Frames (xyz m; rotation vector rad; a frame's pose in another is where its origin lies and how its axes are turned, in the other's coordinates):
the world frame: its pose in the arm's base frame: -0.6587 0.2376 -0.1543 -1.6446 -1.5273 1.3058
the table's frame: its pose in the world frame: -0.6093 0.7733 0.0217 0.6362 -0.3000 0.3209
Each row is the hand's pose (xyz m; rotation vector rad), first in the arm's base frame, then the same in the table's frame.
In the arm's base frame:
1: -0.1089 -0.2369 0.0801 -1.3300 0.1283 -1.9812
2: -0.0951 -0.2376 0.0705 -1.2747 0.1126 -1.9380
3: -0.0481 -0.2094 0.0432 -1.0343 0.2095 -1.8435
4: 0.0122 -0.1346 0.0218 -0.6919 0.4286 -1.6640
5: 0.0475 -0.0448 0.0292 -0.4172 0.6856 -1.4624
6: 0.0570 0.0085 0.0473 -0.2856 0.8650 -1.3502
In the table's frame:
1: -0.2848 -0.7620 0.0102 0.4640 -2.4859 0.8318
2: -0.2845 -0.7557 -0.0054 0.4186 -2.4815 0.9154
3: -0.2641 -0.7580 -0.0631 0.1416 -2.3912 1.0930
4: -0.2172 -0.7959 -0.1409 -0.3415 -2.2131 1.2511
5: -0.1671 -0.8628 -0.1897 -0.8119 -2.0189 1.2656
6: -0.1413 -0.9117 -0.2039 -1.0681 -1.9002 1.1914

